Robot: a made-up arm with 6 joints.
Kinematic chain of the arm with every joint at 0, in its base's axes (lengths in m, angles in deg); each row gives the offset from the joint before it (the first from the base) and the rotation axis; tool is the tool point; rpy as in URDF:
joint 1: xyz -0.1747 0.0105 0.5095 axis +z
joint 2: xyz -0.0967 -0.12 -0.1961 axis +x
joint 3: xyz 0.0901 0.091 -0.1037 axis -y
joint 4: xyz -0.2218 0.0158 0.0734 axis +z
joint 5: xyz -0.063 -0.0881 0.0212 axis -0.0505 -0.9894 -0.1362
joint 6: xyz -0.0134 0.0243 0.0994 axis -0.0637 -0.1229 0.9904
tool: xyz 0.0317 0.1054 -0.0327 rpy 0 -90 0
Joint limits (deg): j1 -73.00..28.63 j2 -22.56..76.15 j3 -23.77..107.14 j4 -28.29..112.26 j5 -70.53..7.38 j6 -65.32..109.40
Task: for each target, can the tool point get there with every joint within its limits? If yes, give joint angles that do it. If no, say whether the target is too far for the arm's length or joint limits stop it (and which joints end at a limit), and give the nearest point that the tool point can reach.
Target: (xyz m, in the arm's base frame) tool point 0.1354 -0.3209 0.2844
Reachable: no: joint limits stop it (at a limit: joint 1, joint 2, joint 3, joint 6) | nearest point -0.0926 -0.2382 0.3457 | short by 0.250 m
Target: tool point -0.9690 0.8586 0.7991
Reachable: no: too far | nearest point -0.4740 0.3163 0.4717 | short by 0.804 m
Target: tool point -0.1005 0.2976 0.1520
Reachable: yes | joints -46.69 66.37 92.70 67.55 -9.23 50.85
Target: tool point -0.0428 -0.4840 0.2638
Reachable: no: joint limits stop it (at a limit: joint 1, joint 2, joint 3, joint 6) | nearest point -0.1672 -0.3396 0.3298 | short by 0.202 m
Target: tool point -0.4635 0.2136 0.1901
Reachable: yes | joints -29.67 53.87 46.21 47.56 -22.56 78.75
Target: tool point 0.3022 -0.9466 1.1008
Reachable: no: too far | nearest point -0.2243 -0.3598 0.4987 | short by 0.992 m
